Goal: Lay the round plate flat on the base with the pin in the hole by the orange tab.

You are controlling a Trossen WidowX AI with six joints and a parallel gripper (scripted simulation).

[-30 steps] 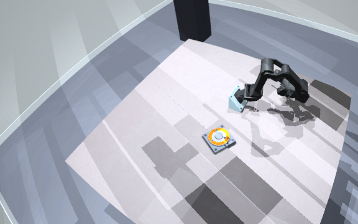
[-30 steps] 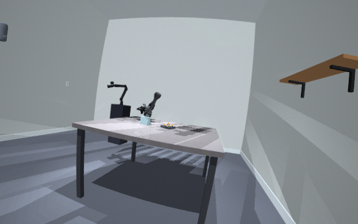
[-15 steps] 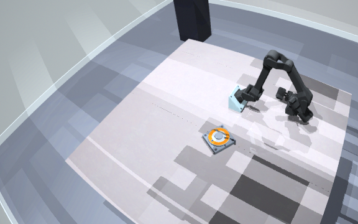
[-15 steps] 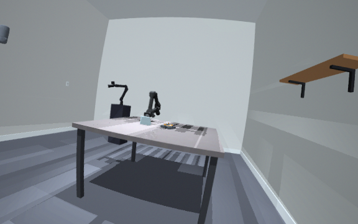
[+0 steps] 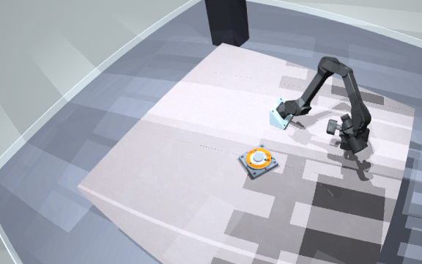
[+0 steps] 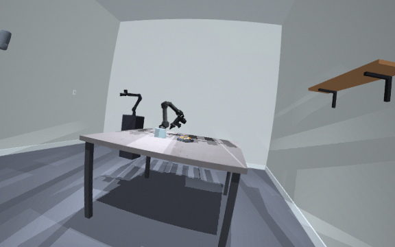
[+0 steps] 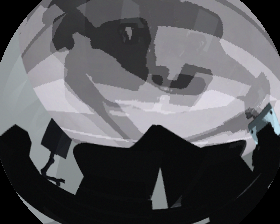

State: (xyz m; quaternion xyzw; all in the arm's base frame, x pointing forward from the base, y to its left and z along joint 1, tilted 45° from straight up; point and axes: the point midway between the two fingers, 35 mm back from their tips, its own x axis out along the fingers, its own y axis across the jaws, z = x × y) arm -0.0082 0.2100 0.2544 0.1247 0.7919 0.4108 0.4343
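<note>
My gripper tip is now 30 cm short of the round plate, 27 cm to the left of it and 2 cm above it.
</note>
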